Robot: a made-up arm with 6 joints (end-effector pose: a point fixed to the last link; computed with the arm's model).
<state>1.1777 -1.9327 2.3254 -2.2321 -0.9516 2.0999</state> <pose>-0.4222 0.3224 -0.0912 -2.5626 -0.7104 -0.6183</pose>
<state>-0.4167 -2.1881 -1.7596 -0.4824 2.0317 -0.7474</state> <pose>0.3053 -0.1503 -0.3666 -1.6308 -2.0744 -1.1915</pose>
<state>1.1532 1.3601 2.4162 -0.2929 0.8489 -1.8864</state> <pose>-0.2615 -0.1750 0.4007 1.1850 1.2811 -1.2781</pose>
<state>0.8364 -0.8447 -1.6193 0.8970 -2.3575 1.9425</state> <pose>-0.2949 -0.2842 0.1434 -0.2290 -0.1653 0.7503</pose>
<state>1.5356 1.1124 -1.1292 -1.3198 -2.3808 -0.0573</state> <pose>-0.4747 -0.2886 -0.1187 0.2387 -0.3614 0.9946</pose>
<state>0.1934 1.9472 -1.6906 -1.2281 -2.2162 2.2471</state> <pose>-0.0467 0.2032 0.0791 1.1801 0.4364 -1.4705</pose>
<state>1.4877 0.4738 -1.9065 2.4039 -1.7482 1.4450</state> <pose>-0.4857 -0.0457 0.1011 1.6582 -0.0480 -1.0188</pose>
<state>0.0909 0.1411 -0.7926 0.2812 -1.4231 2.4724</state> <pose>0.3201 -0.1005 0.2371 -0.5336 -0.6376 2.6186</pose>
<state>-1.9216 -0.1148 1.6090 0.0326 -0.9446 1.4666</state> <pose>0.3050 -0.2934 0.1313 1.3763 1.4026 1.1253</pose>
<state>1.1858 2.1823 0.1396 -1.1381 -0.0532 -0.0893</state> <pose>-0.1136 -0.2344 0.1947 0.7105 1.0612 0.7276</pose>
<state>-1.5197 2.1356 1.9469 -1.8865 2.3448 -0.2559</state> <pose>0.2626 -0.0383 0.8984 -0.9800 1.2346 1.5363</pose>
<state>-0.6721 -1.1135 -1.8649 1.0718 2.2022 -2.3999</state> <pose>-0.1098 0.1229 0.3876 -1.3132 0.7651 0.2067</pose>
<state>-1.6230 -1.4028 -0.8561 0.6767 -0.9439 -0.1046</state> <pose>0.1356 0.4398 -0.0408 1.2064 -1.8238 -0.5192</pose>
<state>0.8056 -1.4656 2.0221 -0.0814 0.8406 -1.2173</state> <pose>-0.0054 0.4011 -0.3837 -0.8753 -1.1220 -1.8664</pose>
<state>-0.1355 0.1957 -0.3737 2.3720 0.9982 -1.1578</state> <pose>0.0252 -0.5307 0.3378 -0.9348 -0.0859 1.4025</pose>
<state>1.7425 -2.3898 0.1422 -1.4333 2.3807 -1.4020</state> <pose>0.0531 -0.1040 0.5377 -0.9328 0.0796 2.0736</pose>
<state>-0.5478 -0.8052 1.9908 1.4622 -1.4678 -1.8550</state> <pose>0.3604 -0.1088 -0.4453 0.3533 -2.1892 0.8095</pose>
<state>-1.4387 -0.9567 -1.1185 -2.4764 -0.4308 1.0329</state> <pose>0.2681 0.1182 0.3669 0.5341 0.5505 -1.5312</pose>
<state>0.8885 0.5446 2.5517 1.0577 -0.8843 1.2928</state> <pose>-0.1098 -0.3986 0.0091 1.6977 2.2923 -1.1671</pose>
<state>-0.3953 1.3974 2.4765 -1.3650 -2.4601 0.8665</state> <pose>0.4228 0.0892 0.1293 0.8034 -1.4360 -2.1493</pose>
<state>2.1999 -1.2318 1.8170 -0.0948 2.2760 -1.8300</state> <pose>-0.3553 0.3064 -0.0748 2.4835 -0.4473 1.1794</pose>
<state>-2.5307 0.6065 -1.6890 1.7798 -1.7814 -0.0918</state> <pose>0.1484 -0.3364 0.2052 0.4625 -1.3561 1.7763</pose>
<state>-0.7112 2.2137 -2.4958 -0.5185 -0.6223 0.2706</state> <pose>0.0031 0.1313 0.2141 -2.5164 0.4018 0.6325</pose>
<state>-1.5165 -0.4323 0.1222 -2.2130 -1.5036 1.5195</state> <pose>0.1065 0.1894 0.1464 -0.2982 -0.4911 -1.6304</pose>
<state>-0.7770 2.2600 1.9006 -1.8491 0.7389 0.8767</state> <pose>0.4678 -0.1943 0.0878 1.4938 0.3907 2.0722</pose>
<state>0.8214 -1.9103 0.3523 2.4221 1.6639 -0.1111</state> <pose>0.1504 0.4393 0.2910 -0.7891 2.5374 0.4307</pose>
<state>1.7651 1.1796 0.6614 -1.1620 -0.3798 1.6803</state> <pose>-0.2073 -0.3265 -0.0022 1.0508 0.4977 0.9450</pose>
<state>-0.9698 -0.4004 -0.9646 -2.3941 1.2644 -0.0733</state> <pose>0.3072 -0.2563 0.4677 1.7965 0.8751 -2.1925</pose>
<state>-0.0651 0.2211 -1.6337 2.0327 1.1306 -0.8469</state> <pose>0.5117 -0.2889 0.2356 -0.2713 1.3918 1.9287</pose>
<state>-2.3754 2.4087 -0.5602 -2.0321 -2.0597 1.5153</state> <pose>-0.0569 -0.0754 0.3674 1.4484 0.7052 0.8749</pose>
